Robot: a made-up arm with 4 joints.
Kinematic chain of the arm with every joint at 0, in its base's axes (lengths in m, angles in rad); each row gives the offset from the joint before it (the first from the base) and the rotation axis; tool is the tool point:
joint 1: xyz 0 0 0.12 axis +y
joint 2: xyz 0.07 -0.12 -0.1 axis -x
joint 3: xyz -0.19 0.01 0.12 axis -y
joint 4: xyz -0.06 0 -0.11 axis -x
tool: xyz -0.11 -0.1 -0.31
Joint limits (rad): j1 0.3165..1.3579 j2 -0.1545..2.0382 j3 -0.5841..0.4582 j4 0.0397..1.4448
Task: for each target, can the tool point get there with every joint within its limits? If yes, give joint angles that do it. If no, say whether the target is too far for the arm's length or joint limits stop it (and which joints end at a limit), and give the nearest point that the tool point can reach.
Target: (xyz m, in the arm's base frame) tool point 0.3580 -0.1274 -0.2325
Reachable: no: joint limits stop it (at a limit: joint 1, joint 2, joint 3) | nearest point 0.1764 -0.2735 0.2757 | short by 0.559 m
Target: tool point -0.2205 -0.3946 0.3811
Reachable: yes | joints 0.7145 0.3889 -0.3891 1.1075
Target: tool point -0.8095 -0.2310 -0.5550
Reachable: no: too far | nearest point -0.4264 -0.1775 -0.1559 | short by 0.556 m
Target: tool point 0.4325 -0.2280 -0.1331
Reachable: no: joint limits stop it (at a limit: joint 1, joint 2, joint 3) | nearest point 0.1716 -0.2849 0.2708 | short by 0.484 m
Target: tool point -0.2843 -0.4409 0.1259
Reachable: yes | joints 0.5944 0.4059 0.1797 0.7432
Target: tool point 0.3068 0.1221 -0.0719
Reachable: no: joint limits stop it (at a limit: joint 1, joint 2, joint 3) | nearest point 0.1850 -0.0958 0.3521 | short by 0.492 m
